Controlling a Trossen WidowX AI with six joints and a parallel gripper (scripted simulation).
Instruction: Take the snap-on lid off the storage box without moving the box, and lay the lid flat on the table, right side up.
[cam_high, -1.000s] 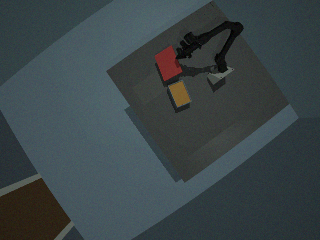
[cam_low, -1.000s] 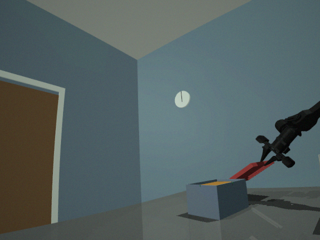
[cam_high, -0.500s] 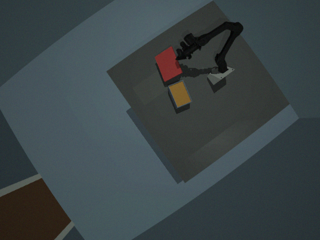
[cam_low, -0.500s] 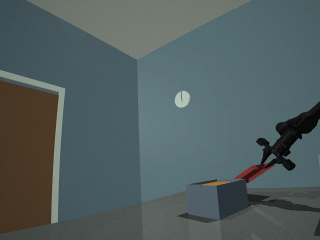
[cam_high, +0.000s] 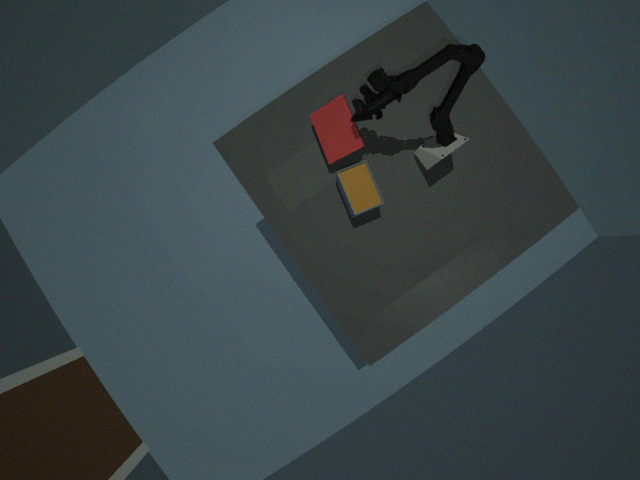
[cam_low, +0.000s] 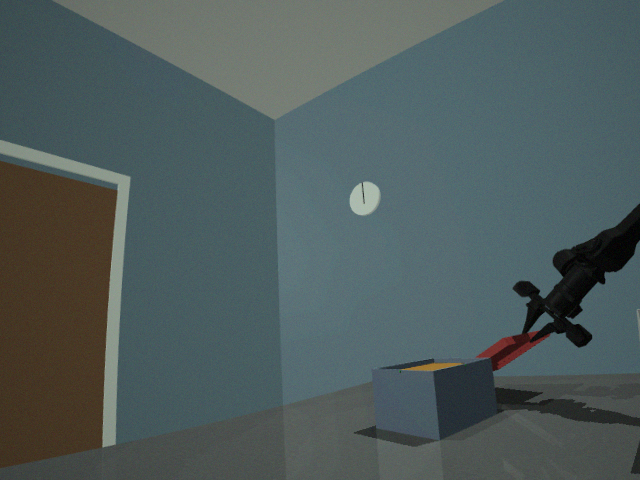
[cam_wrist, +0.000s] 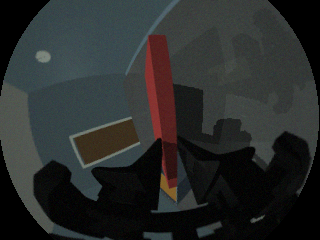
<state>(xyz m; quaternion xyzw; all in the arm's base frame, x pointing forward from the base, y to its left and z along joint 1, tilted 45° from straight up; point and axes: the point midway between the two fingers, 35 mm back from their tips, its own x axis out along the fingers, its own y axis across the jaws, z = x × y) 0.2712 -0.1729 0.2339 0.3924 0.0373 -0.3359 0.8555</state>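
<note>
The lid is 70 mm ahead of my gripper tip, 40 mm below it and 20 mm to the right of it. Also, from my gripper tip: blue-grey storage box: 260 mm to the left, 130 mm ahead, 80 mm below.
</note>
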